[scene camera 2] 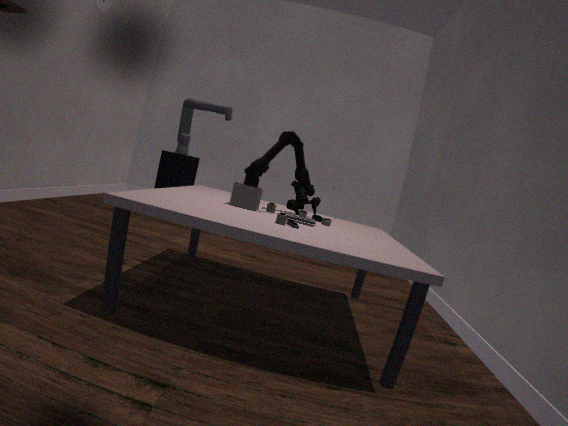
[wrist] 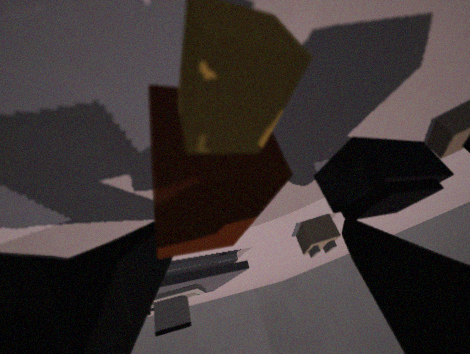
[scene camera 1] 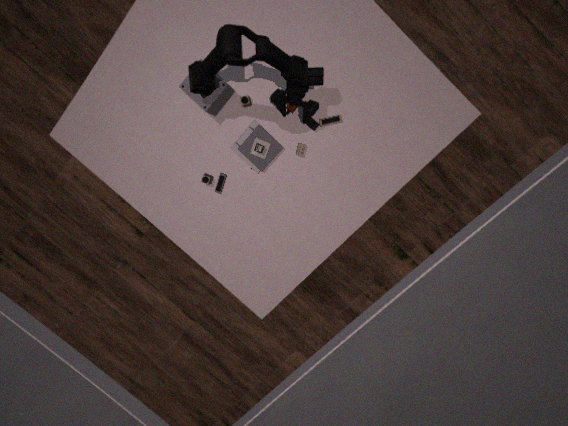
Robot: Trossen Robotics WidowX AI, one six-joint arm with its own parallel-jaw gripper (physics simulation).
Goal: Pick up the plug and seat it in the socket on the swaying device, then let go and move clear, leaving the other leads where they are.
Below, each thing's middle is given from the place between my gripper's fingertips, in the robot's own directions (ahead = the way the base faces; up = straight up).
Labels:
The orange-brown plug (wrist: 216, 165) is 5 cm behind my hand and 3 cm to the left of it. Round my hand: grey device with socket (scene camera 1: 256, 147) (20 cm to the right, 1 cm behind, 1 cm above); black plug (wrist: 368, 177) (5 cm to the left, 5 cm ahead); tan connector (wrist: 319, 233) (11 cm ahead, 5 cm to the right).

